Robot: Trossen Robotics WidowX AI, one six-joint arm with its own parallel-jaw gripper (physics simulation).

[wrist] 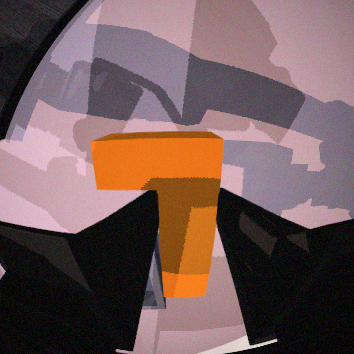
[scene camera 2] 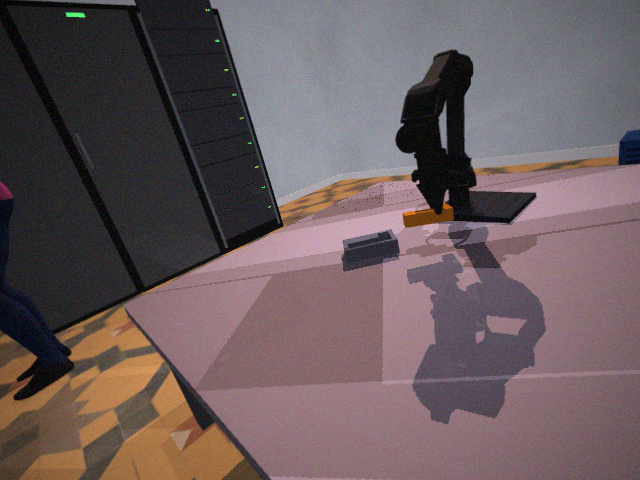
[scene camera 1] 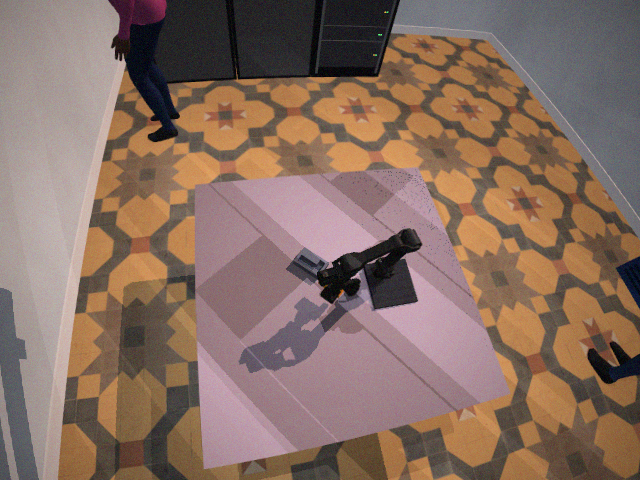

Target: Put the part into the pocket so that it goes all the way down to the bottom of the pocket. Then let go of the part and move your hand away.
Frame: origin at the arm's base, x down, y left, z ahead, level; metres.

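Seen in the pictures: gripper, fingertip midpoint: [wrist: 186, 195] [scene camera 2: 437, 213] [scene camera 1: 335, 289]; arm's base, link origin: [scene camera 2: 459, 205] [scene camera 1: 380, 273].
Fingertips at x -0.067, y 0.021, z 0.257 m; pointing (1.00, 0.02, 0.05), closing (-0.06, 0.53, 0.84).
Offsets run from my fingertips to a thing's middle. Level surfaces: height alone.
My gripper [scene camera 1: 337, 290] [scene camera 2: 437, 206] [wrist: 186, 195] is shut on the orange L-shaped part {dx +0.004, dy -0.027, dz +0.000 m} [scene camera 1: 340, 295] [scene camera 2: 427, 217] [wrist: 158, 161]. The fingers clamp its long leg, and the short leg sticks out sideways at the far end. The part hangs just above the pink table top {dx +0.091 m} [scene camera 1: 270, 405] [scene camera 2: 309, 419]. The pocket is a slot in a small dark grey block {dx +0.073, dy -0.180, dz +0.035 m} [scene camera 1: 310, 262] [scene camera 2: 370, 245] that lies on the table, a short way from the gripper, on the side away from the arm's base. A sliver of the block [wrist: 154, 293] shows between the fingers in the wrist view.
The arm's black base plate [scene camera 1: 391, 288] [scene camera 2: 499, 204] lies right behind the gripper. Dark server cabinets [scene camera 1: 270, 38] [scene camera 2: 175, 143] stand beyond the table. A person [scene camera 1: 147, 62] stands on the patterned floor at the far left.
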